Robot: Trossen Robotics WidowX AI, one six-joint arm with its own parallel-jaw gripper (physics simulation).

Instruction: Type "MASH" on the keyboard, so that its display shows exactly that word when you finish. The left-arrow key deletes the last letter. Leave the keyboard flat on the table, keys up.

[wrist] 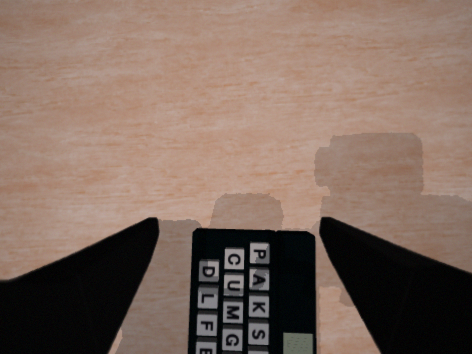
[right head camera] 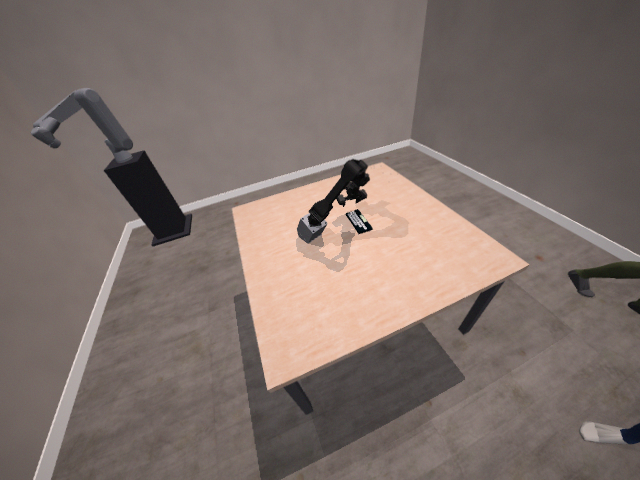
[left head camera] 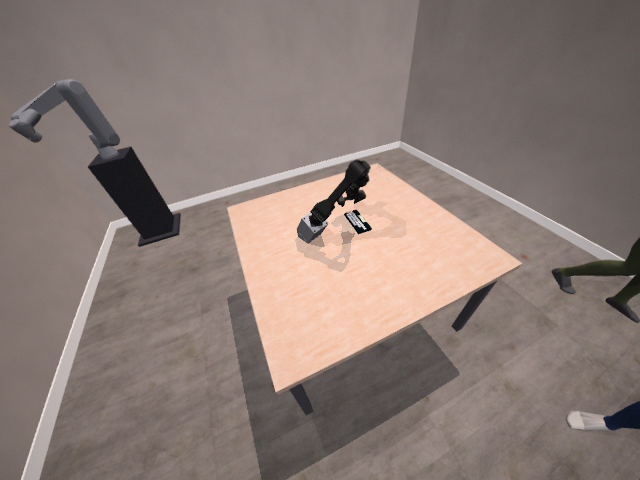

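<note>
The black keyboard [left head camera: 357,222] [right head camera: 359,222] [wrist: 295,285] lies flat on the table, keys up. In the wrist view its near part is cut off by the lower edge. The M key [wrist: 232,312], A key [wrist: 259,280] and S key [wrist: 258,334] show; the H key and left-arrow key do not show there. Part of the pale green display [wrist: 298,343] shows at the bottom; no letter can be read on it in any view. My gripper [left head camera: 351,200] [right head camera: 351,200] [wrist: 240,224] is open and empty above the keyboard, its fingers on either side of the keyboard's end in the wrist view.
The arm's grey base [left head camera: 311,229] [right head camera: 311,229] stands on the wooden table [left head camera: 361,289] [right head camera: 361,289], beside the keyboard. Arm shadows fall across the table and keyboard. A grey arm on a black pedestal [left head camera: 135,196] [right head camera: 149,196] stands off the table. Legs of figures show at the right.
</note>
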